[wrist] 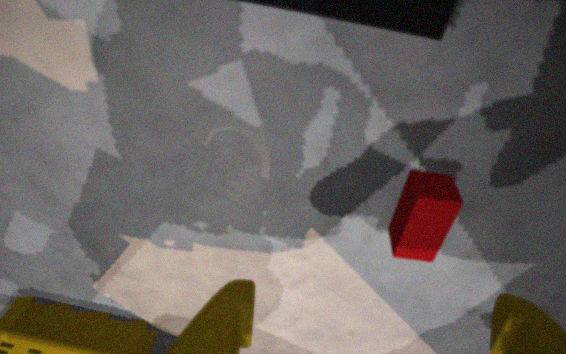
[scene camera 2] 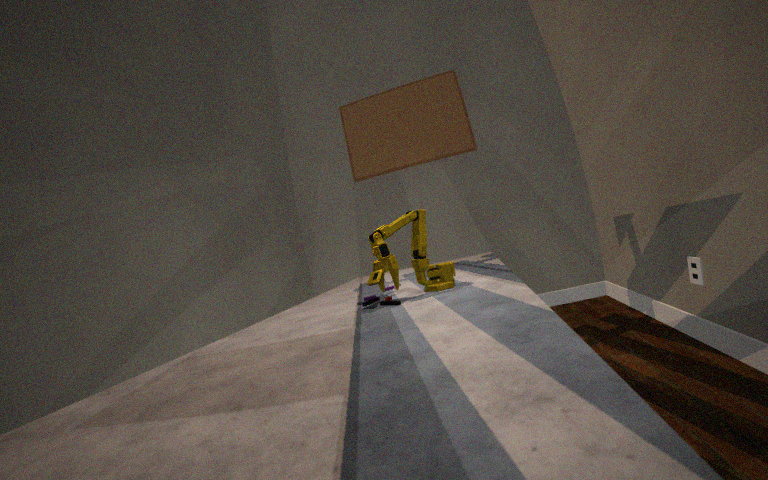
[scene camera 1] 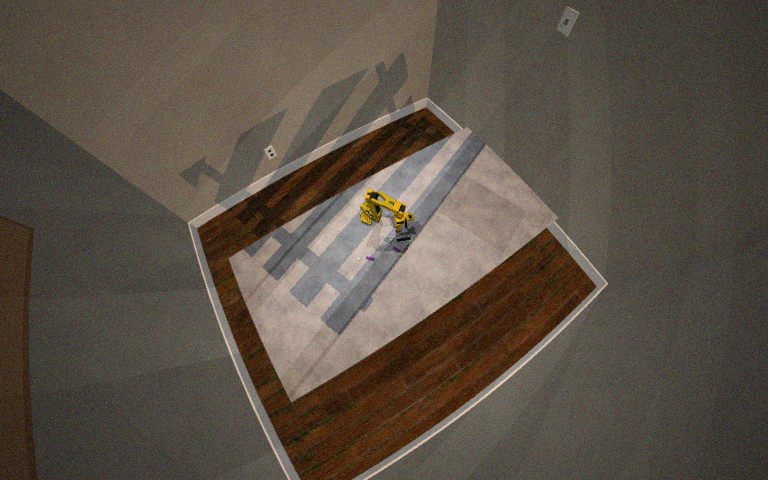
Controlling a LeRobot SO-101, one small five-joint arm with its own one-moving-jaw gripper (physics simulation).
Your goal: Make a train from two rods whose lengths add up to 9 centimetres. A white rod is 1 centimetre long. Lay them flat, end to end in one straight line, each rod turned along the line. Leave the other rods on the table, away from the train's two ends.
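Pixels of known places: hand, its tool point: [wrist: 253,304] [scene camera 2: 396,288] [scene camera 1: 396,222]; arm's base, origin of its link: [scene camera 2: 434,288] [scene camera 1: 372,219].
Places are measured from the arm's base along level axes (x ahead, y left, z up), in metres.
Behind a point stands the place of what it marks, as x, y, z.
My gripper [scene camera 1: 402,228] @[0.099, 0.084, 0.034] [scene camera 2: 390,289] @[0.099, 0.084, 0.034] [wrist: 372,320] is open and empty, with a wide gap between its jaws in the wrist view. A short red rod [scene camera 2: 387,298] @[0.133, 0.079, 0.008] [wrist: 425,217] @[0.133, 0.075, 0.010] lies on the table beyond the jaw tips, nearer the right jaw in the wrist view. A long black rod [scene camera 1: 403,238] [scene camera 2: 390,302] @[0.107, 0.142, 0.008] [wrist: 375,12] @[0.130, 0.122, 0.010] lies past it, cut off by the top edge of the wrist view. A purple rod [scene camera 1: 396,249] @[0.216, 0.008, 0.009] [scene camera 2: 371,298] @[0.208, 0.012, 0.003] lies close to the black rod in scene camera 1. Another purple rod [scene camera 1: 370,258] @[0.185, -0.125, 0.008] lies farther left, beside a small white rod [scene camera 1: 358,258] @[0.153, -0.175, 0.011].
The pale table [scene camera 1: 441,283] @[0.478, 0.093, 0.000] [scene camera 2: 271,362] @[0.243, 0.491, 0.000] carries broad grey shadow bands. The yellow arm's base [scene camera 1: 370,215] @[0.006, -0.011, 0.060] [scene camera 2: 440,277] @[-0.025, 0.014, 0.033] stands on it near the rods. A dark strip beside the purple rod in scene camera 2 may be a rod or a shadow; I cannot tell.
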